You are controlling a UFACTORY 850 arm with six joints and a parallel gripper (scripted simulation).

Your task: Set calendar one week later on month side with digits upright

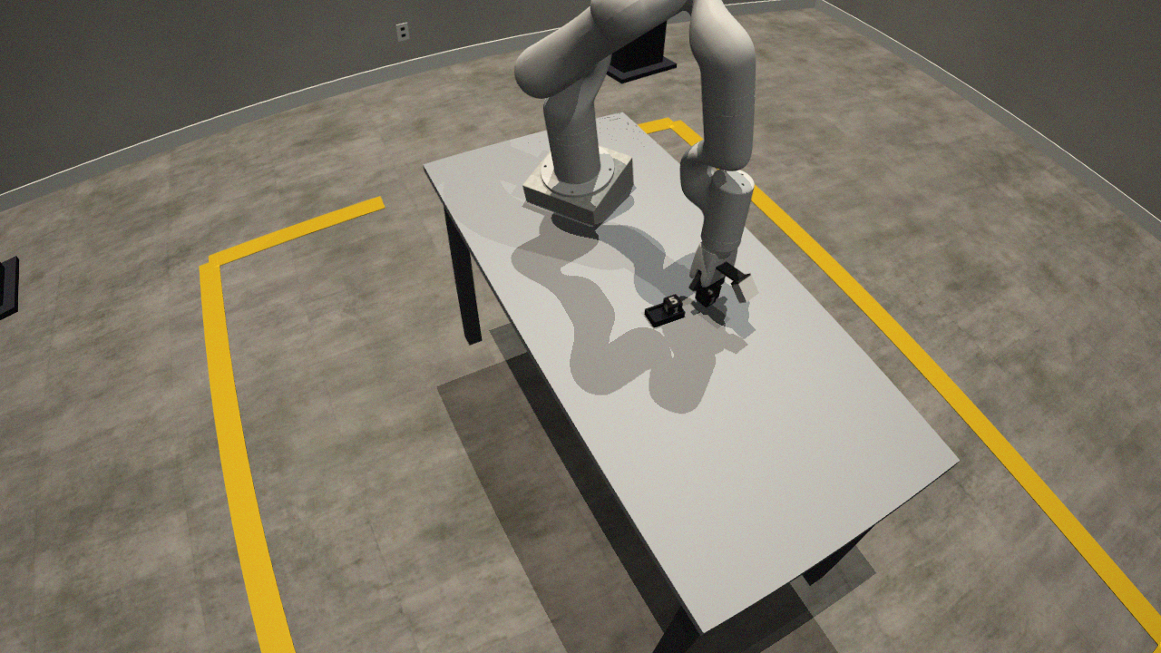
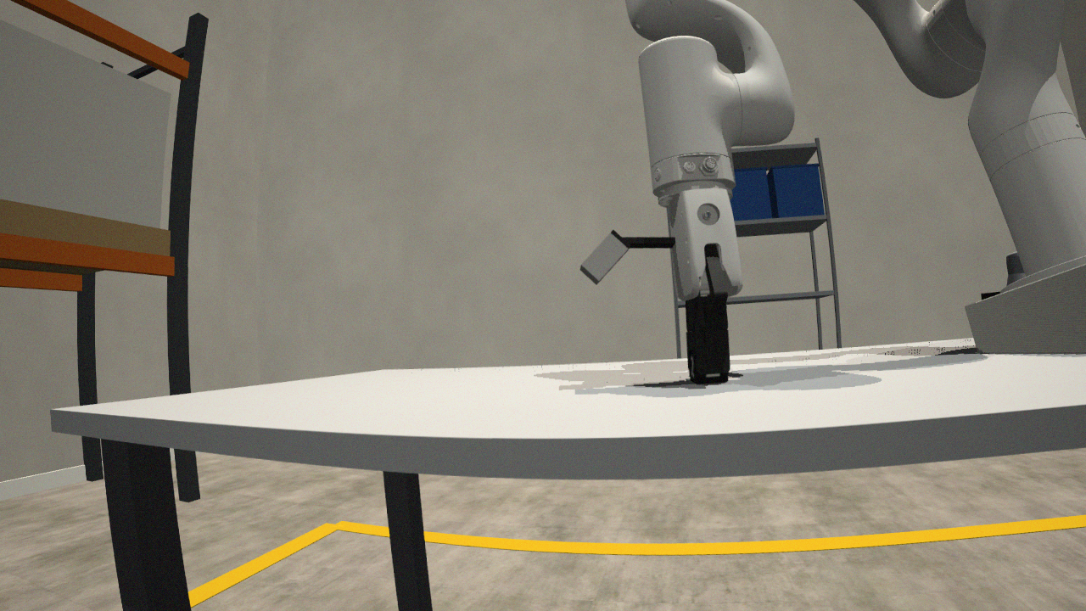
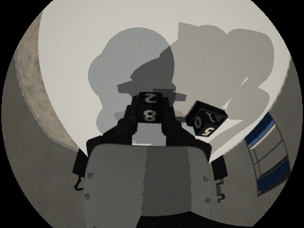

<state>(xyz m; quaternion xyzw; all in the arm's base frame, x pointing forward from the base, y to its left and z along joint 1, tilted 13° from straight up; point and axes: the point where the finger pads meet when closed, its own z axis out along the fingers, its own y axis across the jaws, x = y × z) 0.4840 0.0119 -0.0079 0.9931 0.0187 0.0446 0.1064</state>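
My hand is 1 cm above the black cube. Also, from my hand: black tray 11 cm to the right, 2 cm below, 2 cm behind.
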